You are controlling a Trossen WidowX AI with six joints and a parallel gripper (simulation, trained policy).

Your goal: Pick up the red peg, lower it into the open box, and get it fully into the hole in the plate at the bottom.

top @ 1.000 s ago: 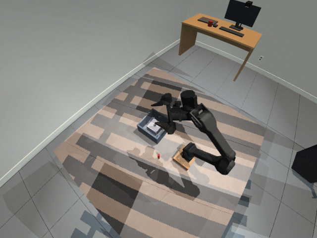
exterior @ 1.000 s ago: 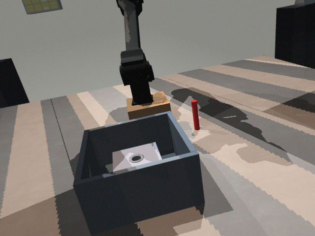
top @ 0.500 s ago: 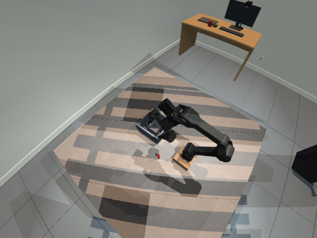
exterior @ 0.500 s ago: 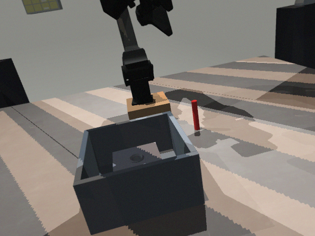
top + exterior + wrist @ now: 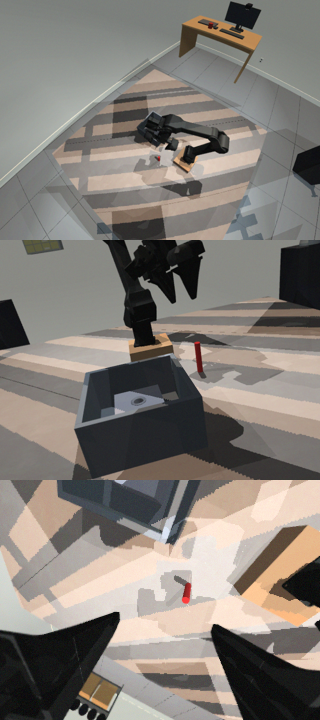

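The red peg lies 3 cm behind my gripper tip, 2 cm to the left of it and 15 cm below it. From my gripper tip the other things lie so: box: 16 cm ahead, 12 cm to the right, 17 cm below.
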